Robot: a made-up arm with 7 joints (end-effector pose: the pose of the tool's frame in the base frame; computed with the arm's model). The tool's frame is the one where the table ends. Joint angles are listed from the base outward.
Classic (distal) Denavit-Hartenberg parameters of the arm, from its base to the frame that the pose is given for. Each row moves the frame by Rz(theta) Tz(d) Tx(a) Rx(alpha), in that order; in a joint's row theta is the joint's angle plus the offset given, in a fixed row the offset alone. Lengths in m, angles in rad.
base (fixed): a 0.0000, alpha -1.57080, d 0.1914, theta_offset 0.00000
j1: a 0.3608, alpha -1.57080, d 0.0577, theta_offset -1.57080
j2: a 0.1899, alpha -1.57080, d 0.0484, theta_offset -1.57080
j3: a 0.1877, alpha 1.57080, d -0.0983, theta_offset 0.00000
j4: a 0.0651, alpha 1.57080, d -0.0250, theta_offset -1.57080
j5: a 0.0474, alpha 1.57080, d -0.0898, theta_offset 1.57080
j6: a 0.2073, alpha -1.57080, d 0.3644, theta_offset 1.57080
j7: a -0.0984, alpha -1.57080, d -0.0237, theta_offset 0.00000
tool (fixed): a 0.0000, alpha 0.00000, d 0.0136, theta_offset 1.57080
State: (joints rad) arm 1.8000 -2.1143 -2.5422 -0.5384 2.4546 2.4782 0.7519
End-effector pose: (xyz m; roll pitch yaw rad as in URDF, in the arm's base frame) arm 0.6167 0.2439 -0.0284 2.0107 -1.3130 -1.4994
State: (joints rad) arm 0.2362 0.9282 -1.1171 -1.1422 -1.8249 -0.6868 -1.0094
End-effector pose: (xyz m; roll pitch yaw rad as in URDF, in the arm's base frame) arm 0.0901 0.4741 0.8660 -1.8261 0.4289 2.2531
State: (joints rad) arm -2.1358 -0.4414 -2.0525 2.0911 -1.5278 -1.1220 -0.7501
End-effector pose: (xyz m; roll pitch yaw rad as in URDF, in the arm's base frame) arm -0.5507 0.3404 0.4795 -1.6263 0.5704 2.5899
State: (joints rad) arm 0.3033 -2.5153 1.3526 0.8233 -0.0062 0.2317 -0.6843
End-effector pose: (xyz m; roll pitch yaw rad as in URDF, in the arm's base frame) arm -0.1891 -0.4000 0.7715 -1.7335 0.5085 -1.3120
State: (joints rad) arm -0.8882 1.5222 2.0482 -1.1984 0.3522 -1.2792 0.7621
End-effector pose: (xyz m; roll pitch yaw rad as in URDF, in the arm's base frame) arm -0.6318 0.3975 0.7794 2.3747 0.4147 1.9300
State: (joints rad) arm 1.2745 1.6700 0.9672 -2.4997 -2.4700 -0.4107 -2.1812
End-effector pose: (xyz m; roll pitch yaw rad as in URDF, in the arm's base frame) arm 0.3179 0.0961 0.7371 -0.1924 0.4314 -3.0078
